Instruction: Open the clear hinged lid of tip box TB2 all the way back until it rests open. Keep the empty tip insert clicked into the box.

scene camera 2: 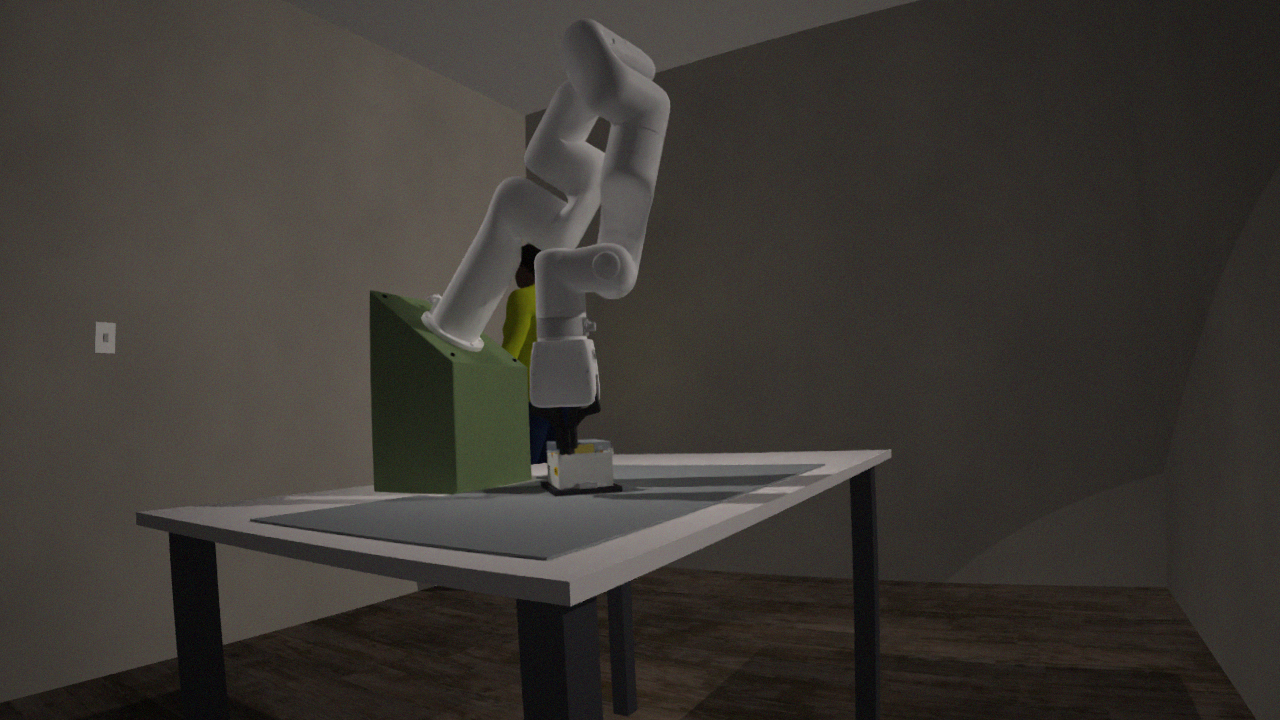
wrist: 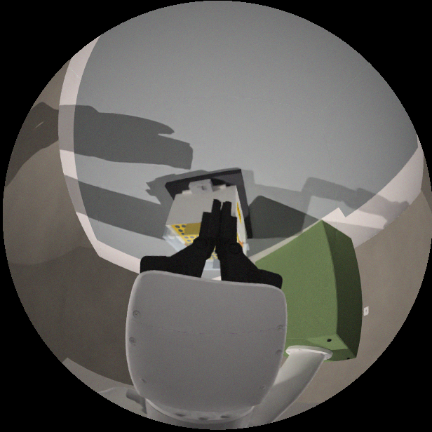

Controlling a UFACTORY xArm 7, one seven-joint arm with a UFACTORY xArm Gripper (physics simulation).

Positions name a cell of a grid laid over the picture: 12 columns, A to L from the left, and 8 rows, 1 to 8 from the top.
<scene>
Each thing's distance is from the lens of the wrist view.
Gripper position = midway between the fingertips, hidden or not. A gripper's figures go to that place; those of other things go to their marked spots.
my gripper (wrist: G4): 0.15 m
clear lid (wrist: E5): 0.17 m
grey mat (wrist: F2): 0.16 m
</scene>
